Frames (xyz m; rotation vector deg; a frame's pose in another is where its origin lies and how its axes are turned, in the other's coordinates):
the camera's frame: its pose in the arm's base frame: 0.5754 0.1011 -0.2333 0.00 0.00 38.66
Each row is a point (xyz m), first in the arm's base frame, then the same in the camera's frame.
Working: the arm's base frame: its pose in the camera's frame: -0.5125 0.2805 0.2333 0.00 0.00 -38.66

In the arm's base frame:
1: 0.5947 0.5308 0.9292
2: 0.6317 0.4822 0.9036
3: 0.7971 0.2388 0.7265
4: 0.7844 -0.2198 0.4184
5: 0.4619 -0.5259 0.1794
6: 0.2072 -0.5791 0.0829
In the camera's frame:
1: 0.2835 0.3235 1.1625
2: 0.2820 0.2624 1.1369
3: 0.2591 -0.0310 0.9598
4: -0.0373 -0.3811 0.6517
5: -0.4803 -0.4187 0.4127
6: -0.7124 -0.3011 0.3162

